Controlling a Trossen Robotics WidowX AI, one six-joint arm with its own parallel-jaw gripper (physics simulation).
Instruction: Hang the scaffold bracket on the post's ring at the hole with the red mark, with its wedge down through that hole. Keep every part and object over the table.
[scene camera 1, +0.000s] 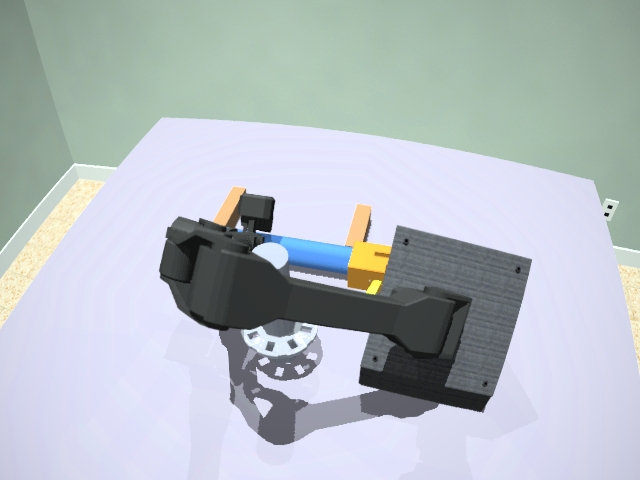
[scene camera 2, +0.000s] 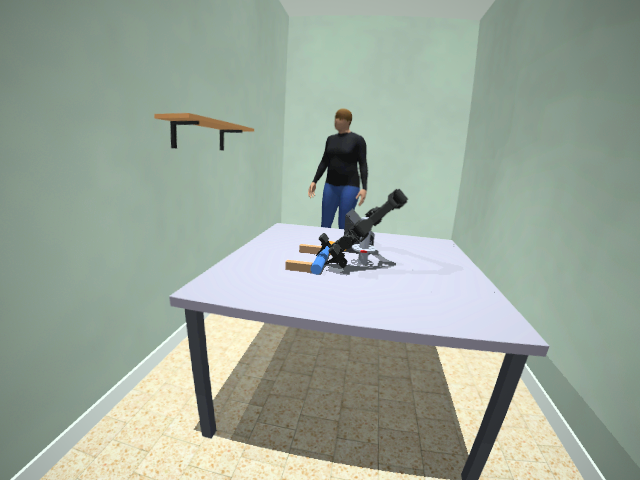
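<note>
The scaffold bracket, a blue tube (scene camera 1: 317, 254) (scene camera 2: 318, 262) with an orange head (scene camera 1: 366, 264), lies across two wooden blocks. Its yellow wedge (scene camera 1: 373, 287) shows at the head, partly hidden behind the arm. The grey post (scene camera 1: 271, 254) (scene camera 2: 362, 259) stands upright on the table beside the tube. Its pale ring (scene camera 1: 281, 349) has holes around it. The red mark (scene camera 2: 363, 251) shows on the ring in scene camera 2. My gripper (scene camera 1: 249, 238) (scene camera 2: 329, 248) is open at the tube's end away from the head; the arm hides part of the fingers, and whether they touch the tube is unclear.
The wooden blocks (scene camera 1: 359, 221) (scene camera 2: 298, 265) lie under the tube. The arm's dark grey base plate (scene camera 1: 488, 310) is right of the post in scene camera 1, and the arm link passes close beside the post. A person (scene camera 2: 345, 160) stands behind the table (scene camera 2: 310, 299).
</note>
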